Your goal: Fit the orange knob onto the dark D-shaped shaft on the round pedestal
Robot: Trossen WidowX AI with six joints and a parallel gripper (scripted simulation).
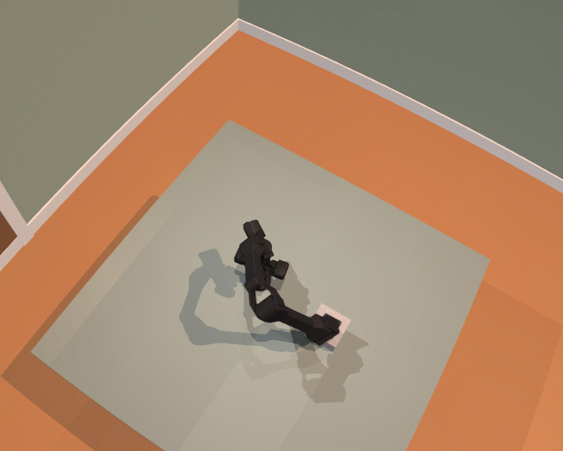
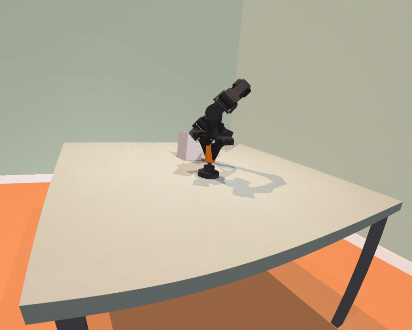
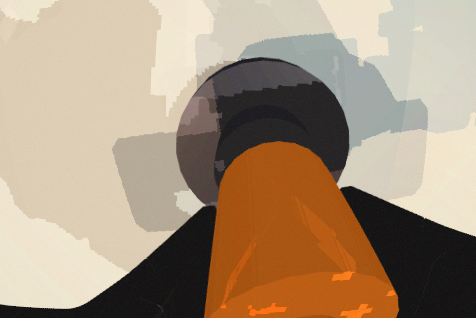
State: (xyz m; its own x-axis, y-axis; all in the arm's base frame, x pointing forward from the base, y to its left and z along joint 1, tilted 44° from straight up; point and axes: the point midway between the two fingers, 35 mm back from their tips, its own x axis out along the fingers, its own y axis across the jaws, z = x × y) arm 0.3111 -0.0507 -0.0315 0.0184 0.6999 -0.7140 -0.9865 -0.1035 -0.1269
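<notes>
Now: the dark pedestal 4 cm below my gripper tip. Also, from my gripper tip: orange knob: 2 cm above.
</notes>
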